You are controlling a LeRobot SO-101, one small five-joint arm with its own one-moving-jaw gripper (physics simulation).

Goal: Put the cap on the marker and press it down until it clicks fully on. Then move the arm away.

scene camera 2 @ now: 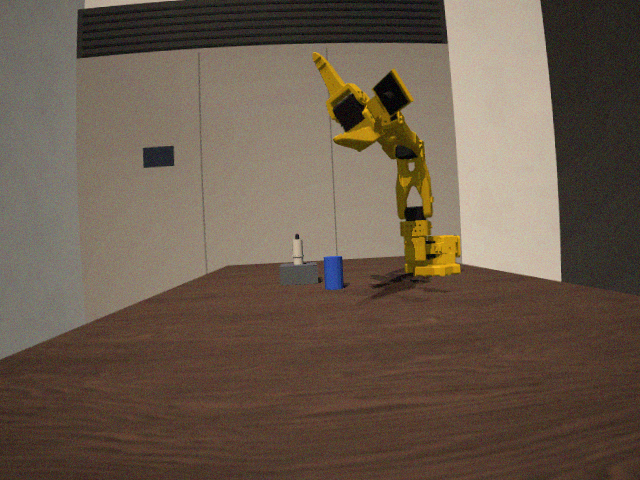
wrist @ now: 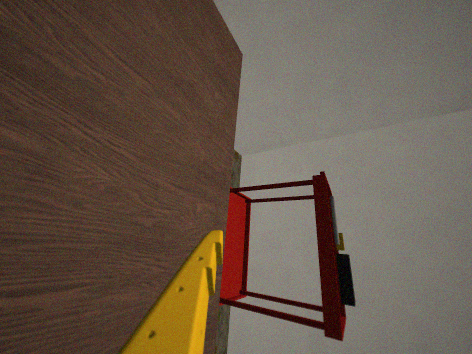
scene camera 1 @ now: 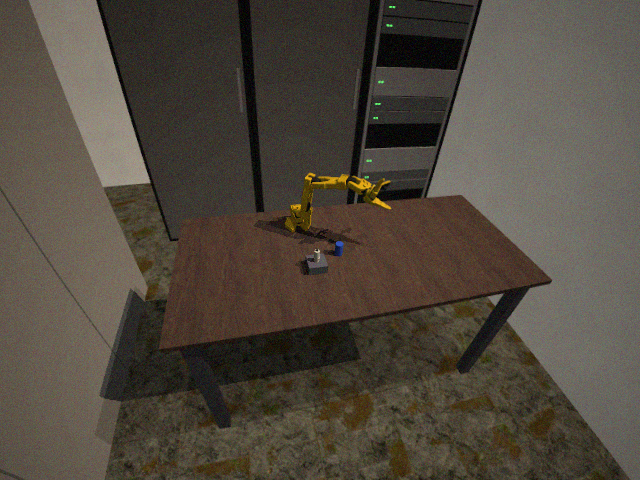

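Where they show: end effector, tool point: [scene camera 2: 335,137] [wrist: 222,242] [scene camera 1: 389,208]; arm's base, origin of the base link: [scene camera 2: 422,273] [scene camera 1: 298,228].
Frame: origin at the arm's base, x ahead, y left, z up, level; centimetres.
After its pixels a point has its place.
Observation:
The marker [scene camera 1: 316,255] {x 24.9, y 1.7, z 6.6 cm} [scene camera 2: 297,250] {x 24.1, y 3.0, z 5.9 cm} is white with a dark tip. It stands upright, tip up and uncapped, in a grey block [scene camera 1: 317,268] {x 27.3, y 1.6, z 2.8 cm} [scene camera 2: 298,274] {x 24.1, y 5.4, z 1.8 cm} on the table. The blue cap [scene camera 1: 339,249] {x 19.8, y 11.6, z 3.4 cm} [scene camera 2: 333,273] {x 18.6, y 13.3, z 2.5 cm} stands upright on the table beside the block, apart from it. My gripper [scene camera 1: 389,195] {x 18.9, y 28.9, z 19.3 cm} [scene camera 2: 325,97] is fully open and empty, high above the table and well away from the cap and the marker. In the wrist view one notched yellow jaw shows; the marker and the cap do not show there.
The brown table [scene camera 1: 248,289] {x 30.1, y -22.2, z 0.0 cm} [scene camera 2: 310,387] {x 23.1, y 47.9, z 0.0 cm} [wrist: 110,150] {x 21.6, y 38.5, z 0.0 cm} carries the arm's base [scene camera 1: 297,222] {x 1.5, y -0.8, z 4.1 cm} [scene camera 2: 436,258] {x -2.5, y 1.4, z 2.9 cm} near its back edge. Dark cabinets and a server rack [scene camera 1: 408,82] stand behind the table. A red frame [wrist: 327,250] shows past the table edge in the wrist view.

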